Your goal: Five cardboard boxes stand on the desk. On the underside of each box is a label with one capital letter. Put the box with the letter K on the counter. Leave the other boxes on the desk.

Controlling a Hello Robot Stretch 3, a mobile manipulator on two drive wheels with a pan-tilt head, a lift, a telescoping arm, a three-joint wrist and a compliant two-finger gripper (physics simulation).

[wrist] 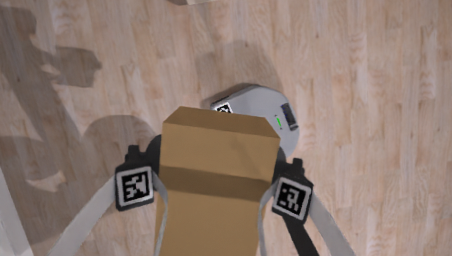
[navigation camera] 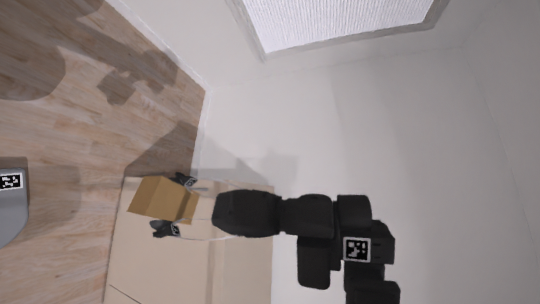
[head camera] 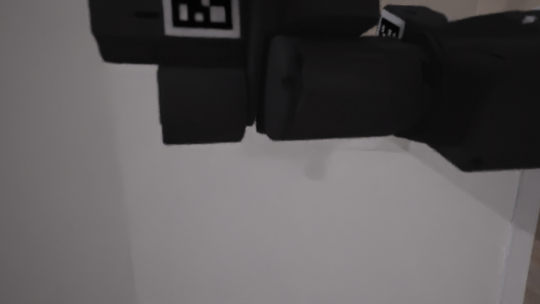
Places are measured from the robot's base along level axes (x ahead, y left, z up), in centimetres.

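Pixels of known places: gripper, fingertip midpoint: (wrist: 216, 156).
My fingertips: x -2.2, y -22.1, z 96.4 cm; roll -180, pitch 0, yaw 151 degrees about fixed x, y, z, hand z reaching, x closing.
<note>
Behind a point stands the place of what it marks.
A brown cardboard box (navigation camera: 162, 200) {z 101.6, x -0.4, y -18.6 cm} (wrist: 215, 200) {z 101.7, x -2.0, y -21.5 cm} is held between the two fingertips of my gripper (navigation camera: 172, 206) {z 96.4, x -2.2, y -22.1 cm} (wrist: 216, 156) {z 96.4, x -2.2, y -22.1 cm}. The gripper is shut on the box, with one fingertip against each side. In the navigation camera the box is in front of a beige cabinet, above the floor. No label letter shows on the visible faces of the box. The head camera shows the dark wrist and arm parts across its top, and neither the box nor the fingertips show there. The desk, the other boxes and a counter top cannot be made out.
The beige cabinet (navigation camera: 240, 270) stands against the white wall (navigation camera: 310, 120) {z 118.5, x 31.3, y -132.9 cm} (head camera: 320, 235) {z 81.3, x 29.5, y -132.4 cm} behind the gripper. My grey base (navigation camera: 12, 210) {z 16.0, x -11.3, y -13.0 cm} (wrist: 257, 102) {z 16.0, x -13.9, y -11.0 cm} is on the wooden floor (navigation camera: 55, 130) {z 0.0, x 22.9, y -29.2 cm} (wrist: 360, 100) {z 0.0, x -61.5, y 11.0 cm}. A window (navigation camera: 335, 20) {z 141.9, x 95.3, y -109.0 cm} is in the wall at the navigation view's top.
</note>
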